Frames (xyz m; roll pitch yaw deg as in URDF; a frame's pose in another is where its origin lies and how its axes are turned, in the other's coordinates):
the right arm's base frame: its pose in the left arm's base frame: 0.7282 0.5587 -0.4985 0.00 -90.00 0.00
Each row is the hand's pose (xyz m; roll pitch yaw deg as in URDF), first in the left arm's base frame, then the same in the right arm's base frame.
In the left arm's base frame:
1: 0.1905 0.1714 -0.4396 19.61 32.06 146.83
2: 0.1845 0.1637 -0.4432 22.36 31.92 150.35
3: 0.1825 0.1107 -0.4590 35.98 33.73 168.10
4: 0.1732 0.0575 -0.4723 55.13 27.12 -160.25
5: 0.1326 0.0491 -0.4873 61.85 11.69 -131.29
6: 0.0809 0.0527 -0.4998 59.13 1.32 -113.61
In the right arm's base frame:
1: 0.0589 -0.3873 0.5377 70.53 -45.19 138.86
2: 0.0553 -0.3950 0.5437 69.47 -47.53 141.55
3: 0.0395 -0.4480 0.5457 56.76 -54.47 162.84
4: 0.0262 -0.5012 0.5550 16.91 -56.90 -146.58
5: 0.0112 -0.5096 0.5956 -18.06 -40.25 -105.40
6: -0.0013 -0.5060 0.6473 -30.29 -23.60 -91.44

